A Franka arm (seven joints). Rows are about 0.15 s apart.
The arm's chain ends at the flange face. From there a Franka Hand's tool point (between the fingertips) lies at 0.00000 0.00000 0.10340 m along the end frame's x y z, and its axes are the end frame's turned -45 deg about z.
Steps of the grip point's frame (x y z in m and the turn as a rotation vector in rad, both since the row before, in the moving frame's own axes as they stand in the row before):
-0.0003, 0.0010, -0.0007, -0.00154, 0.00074, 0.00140
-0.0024, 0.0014, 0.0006, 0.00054, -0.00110, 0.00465
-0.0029, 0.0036, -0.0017, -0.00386, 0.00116, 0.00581
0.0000, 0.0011, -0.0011, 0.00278, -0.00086, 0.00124
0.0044, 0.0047, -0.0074, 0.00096, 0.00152, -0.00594
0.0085, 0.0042, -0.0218, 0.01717, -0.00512, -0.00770
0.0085, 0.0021, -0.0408, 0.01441, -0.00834, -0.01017
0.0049, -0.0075, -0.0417, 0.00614, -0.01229, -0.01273
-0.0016, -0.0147, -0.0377, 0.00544, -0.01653, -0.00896
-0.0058, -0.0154, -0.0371, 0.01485, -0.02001, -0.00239
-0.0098, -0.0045, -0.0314, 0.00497, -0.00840, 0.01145
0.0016, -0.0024, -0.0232, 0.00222, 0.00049, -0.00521
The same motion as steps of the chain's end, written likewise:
0.0003, 0.0009, -0.0007, -0.00057, 0.00161, 0.00140
-0.0006, 0.0026, 0.0006, -0.00040, -0.00116, 0.00465
0.0001, 0.0044, -0.0017, -0.00191, 0.00355, 0.00581
0.0010, 0.0009, -0.0011, 0.00136, -0.00257, 0.00124
0.0064, 0.0004, -0.0074, 0.00175, 0.00040, -0.00594
0.0106, -0.0022, -0.0218, 0.00852, -0.01576, -0.00770
0.0092, -0.0041, -0.0408, 0.00429, -0.01609, -0.01017
-0.0005, -0.0092, -0.0417, -0.00435, -0.01303, -0.01273
-0.0099, -0.0101, -0.0377, -0.00784, -0.01554, -0.00896
-0.0124, -0.0072, -0.0371, -0.00365, -0.02465, -0.00239
-0.0091, 0.0035, -0.0314, -0.00243, -0.00945, 0.01145
-0.0004, -0.0026, -0.0232, 0.00192, -0.00122, -0.00521

